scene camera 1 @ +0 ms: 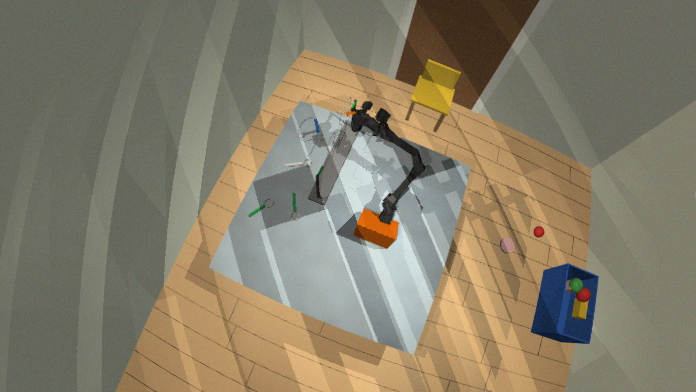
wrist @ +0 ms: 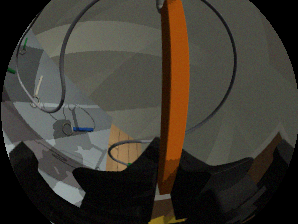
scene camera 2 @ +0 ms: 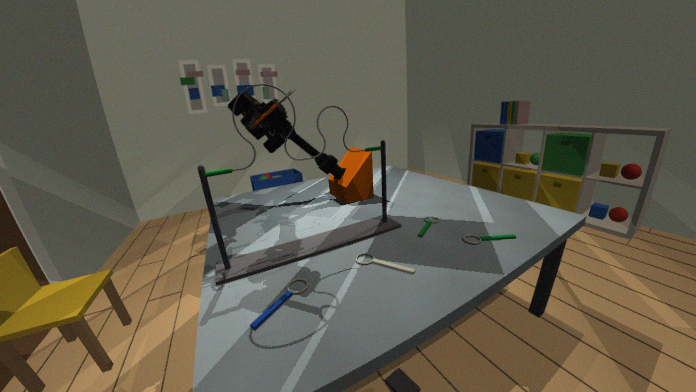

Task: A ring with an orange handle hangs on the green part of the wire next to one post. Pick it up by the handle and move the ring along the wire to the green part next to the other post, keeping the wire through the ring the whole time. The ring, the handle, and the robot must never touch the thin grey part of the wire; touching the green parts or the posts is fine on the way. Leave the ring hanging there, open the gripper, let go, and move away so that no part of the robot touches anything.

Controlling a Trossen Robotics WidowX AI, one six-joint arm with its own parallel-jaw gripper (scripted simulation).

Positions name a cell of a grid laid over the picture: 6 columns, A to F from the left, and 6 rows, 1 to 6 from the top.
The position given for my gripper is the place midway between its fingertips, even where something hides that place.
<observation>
I see my gripper (scene camera 2: C2) and a wire stand (scene camera 2: B5).
My gripper also shows in the wrist view (wrist: D4). The wire stand also shows in scene camera 1 (scene camera 1: C3).
</observation>
